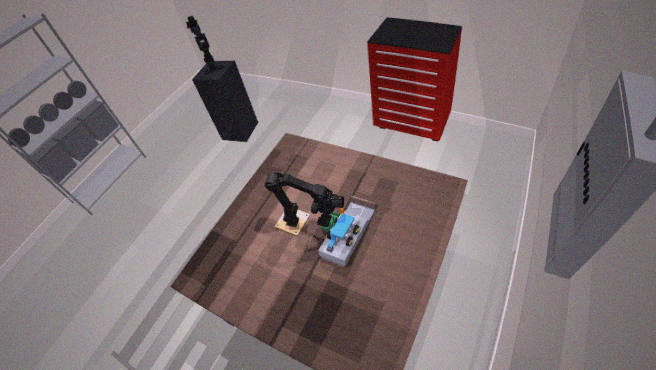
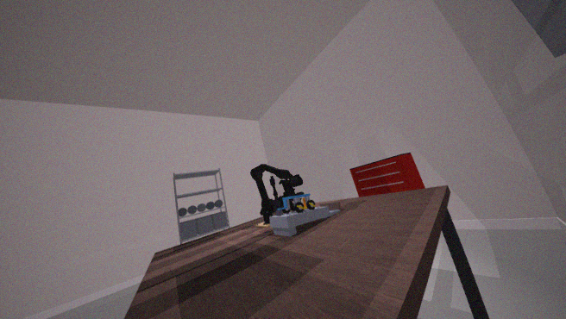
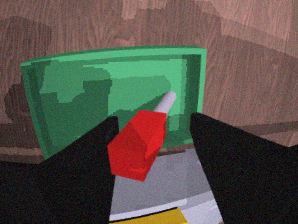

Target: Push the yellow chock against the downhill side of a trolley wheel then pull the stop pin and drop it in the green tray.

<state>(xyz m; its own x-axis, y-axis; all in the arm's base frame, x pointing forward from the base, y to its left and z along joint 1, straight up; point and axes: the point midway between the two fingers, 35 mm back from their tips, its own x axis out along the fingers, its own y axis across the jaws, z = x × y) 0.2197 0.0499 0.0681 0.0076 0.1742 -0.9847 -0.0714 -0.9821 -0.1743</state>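
The green tray lies 20 mm to the right of my gripper tip and 50 mm below it. Round my gripper tip: grey ramp (110 mm ahead, 110 mm to the right); yellow chock (70 mm ahead, 20 mm to the right, 40 mm above); stop pin (right at my gripper tip).
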